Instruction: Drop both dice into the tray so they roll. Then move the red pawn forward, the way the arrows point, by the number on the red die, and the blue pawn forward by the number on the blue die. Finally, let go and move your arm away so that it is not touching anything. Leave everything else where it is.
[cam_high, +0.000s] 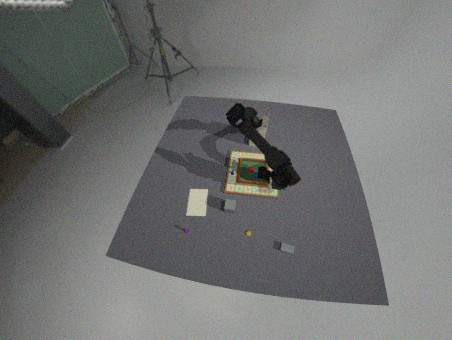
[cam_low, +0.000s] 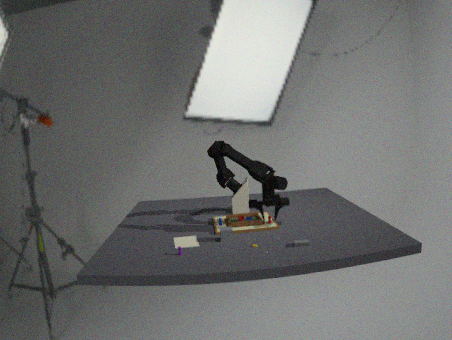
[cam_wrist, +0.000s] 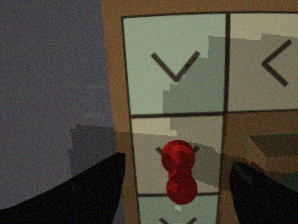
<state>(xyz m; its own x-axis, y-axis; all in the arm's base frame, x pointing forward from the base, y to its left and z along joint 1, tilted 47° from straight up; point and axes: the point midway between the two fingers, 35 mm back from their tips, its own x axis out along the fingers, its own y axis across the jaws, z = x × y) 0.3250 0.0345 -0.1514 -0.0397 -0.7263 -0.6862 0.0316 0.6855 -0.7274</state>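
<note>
Now: gripper tip right at the red pawn. Also, from my gripper tip: small yellow piece 280 mm ahead, 90 mm to the right, 20 mm below; blue pawn 20 mm behind, 230 mm to the right; white card 180 mm ahead, 370 mm to the right, 20 mm below.
</note>
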